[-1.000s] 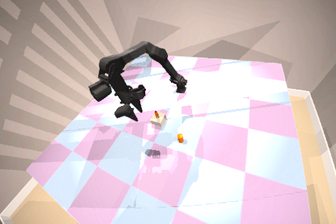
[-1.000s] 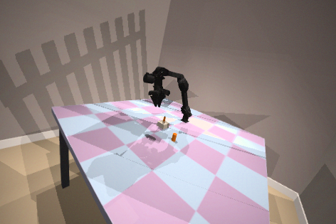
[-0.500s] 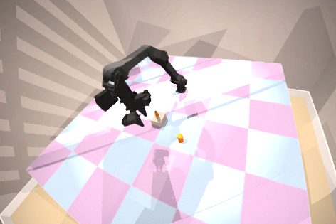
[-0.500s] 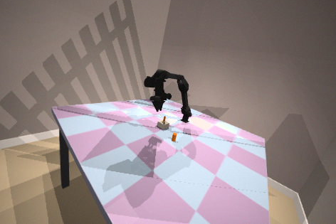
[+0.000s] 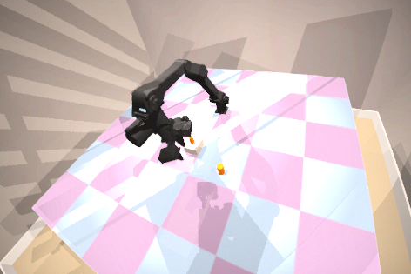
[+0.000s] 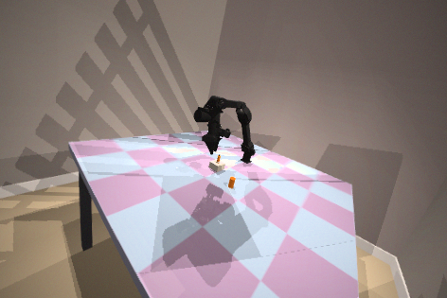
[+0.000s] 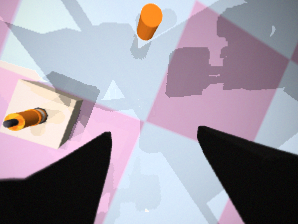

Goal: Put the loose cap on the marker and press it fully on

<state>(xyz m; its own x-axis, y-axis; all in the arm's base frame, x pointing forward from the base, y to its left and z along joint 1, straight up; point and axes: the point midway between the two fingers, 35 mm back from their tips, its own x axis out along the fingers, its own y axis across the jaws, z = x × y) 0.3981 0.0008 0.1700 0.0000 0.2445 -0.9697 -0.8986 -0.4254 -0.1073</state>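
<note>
Now: gripper tip 3 cm past the orange cap, 12 cm to the right of it and 11 cm above it. Also, from my gripper tip: holder block (11 cm behind, 5 cm to the right, 12 cm below).
</note>
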